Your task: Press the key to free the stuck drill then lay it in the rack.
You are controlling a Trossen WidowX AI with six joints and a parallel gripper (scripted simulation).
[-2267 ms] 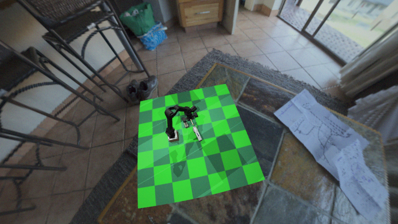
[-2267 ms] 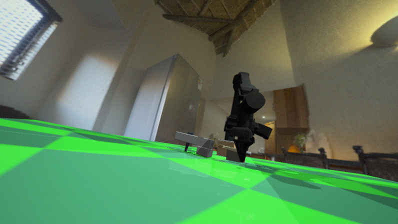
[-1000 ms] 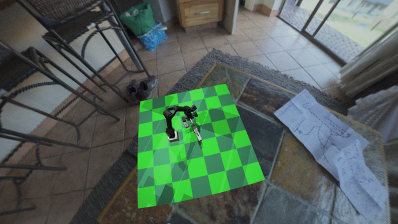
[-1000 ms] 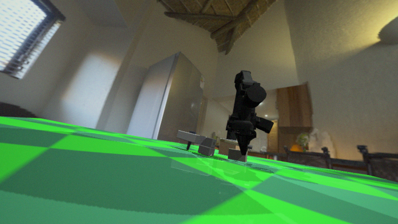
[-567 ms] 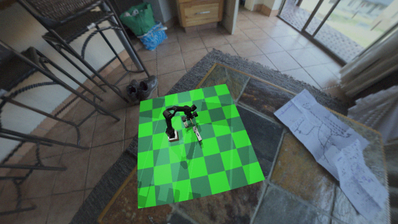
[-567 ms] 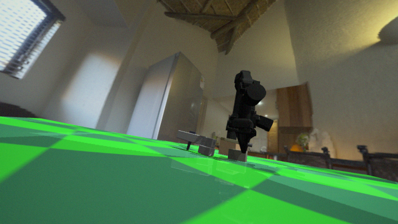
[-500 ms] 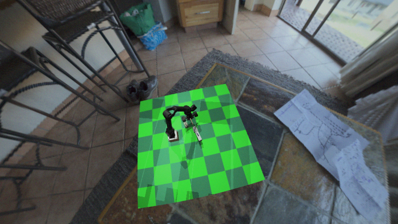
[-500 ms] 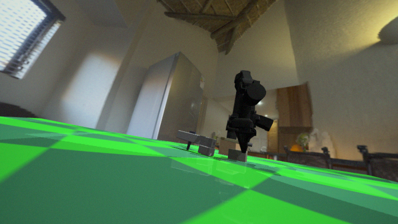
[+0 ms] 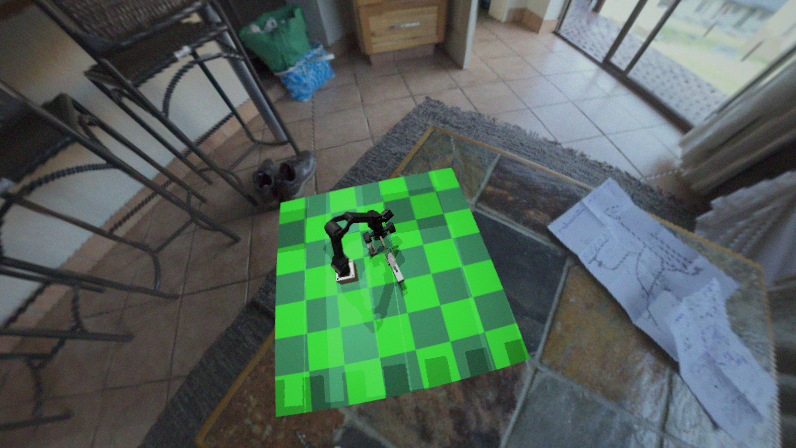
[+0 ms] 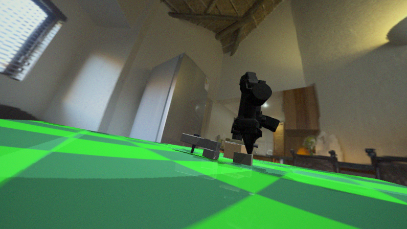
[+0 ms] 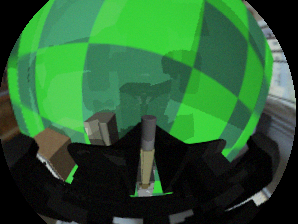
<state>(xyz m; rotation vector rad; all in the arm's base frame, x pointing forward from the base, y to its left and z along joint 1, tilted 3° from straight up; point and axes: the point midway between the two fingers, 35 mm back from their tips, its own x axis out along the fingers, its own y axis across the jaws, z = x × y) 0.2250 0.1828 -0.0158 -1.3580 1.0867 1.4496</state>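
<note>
Now: the drill 40 mm to the right of my gripper tip, 40 mm above it and 10 mm ahead of it. From my gripper tip the other things lie so: long grey holder 190 mm to the right, 50 mm ahead, 10 mm above; then dark key 220 mm to the right, 60 mm ahead, 10 mm above; then small grey rack block 60 mm behind, 50 mm to the right, 20 mm below.
</note>
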